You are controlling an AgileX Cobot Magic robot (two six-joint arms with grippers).
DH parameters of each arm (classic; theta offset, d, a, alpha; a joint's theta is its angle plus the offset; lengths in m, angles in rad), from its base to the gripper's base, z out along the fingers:
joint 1: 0 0.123 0 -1.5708
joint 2: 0.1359 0 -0.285 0
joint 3: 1.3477 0 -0.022 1.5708
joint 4: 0 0.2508 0 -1.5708
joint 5: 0 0 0.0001 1.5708
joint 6: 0 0.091 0 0
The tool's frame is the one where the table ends.
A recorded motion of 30 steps. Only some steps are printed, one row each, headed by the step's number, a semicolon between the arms.
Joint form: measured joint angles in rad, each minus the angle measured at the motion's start. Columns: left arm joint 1, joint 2, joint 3, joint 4, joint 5, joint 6; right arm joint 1, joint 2, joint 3, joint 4, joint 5, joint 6.
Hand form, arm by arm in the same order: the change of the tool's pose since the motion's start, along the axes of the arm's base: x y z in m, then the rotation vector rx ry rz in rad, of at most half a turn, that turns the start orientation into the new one. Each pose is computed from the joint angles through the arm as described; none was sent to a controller.
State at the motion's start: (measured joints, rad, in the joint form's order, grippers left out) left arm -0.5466 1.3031 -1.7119 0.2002 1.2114 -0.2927; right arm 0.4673 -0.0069 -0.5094 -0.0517 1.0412 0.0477
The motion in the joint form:
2: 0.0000 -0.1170 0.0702 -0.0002 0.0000 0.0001; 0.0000 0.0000 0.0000 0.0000 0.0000 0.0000
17: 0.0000 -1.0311 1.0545 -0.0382 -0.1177 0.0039; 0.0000 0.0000 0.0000 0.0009 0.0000 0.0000
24: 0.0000 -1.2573 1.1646 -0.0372 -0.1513 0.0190; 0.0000 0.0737 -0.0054 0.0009 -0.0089 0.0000
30: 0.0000 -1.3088 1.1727 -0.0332 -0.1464 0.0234; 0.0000 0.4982 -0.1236 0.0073 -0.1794 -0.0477
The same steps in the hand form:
2: -0.0314 0.0191 0.0066 -0.0244 -0.0399 -0.0002; 0.0000 0.0000 0.0000 0.0000 0.0000 0.0000
17: -0.1860 0.1086 -0.1683 -0.0655 -0.0675 -0.0389; 0.0000 0.0001 0.0000 0.0007 0.0003 0.0005
24: -0.2105 0.1233 -0.1944 -0.1257 -0.2026 -0.0530; 0.0103 0.0053 0.0023 -0.0263 0.0533 0.0009
30: -0.2170 0.1277 -0.1974 -0.1386 -0.2389 -0.0528; 0.0782 0.0406 0.0332 -0.1227 0.1590 0.0352

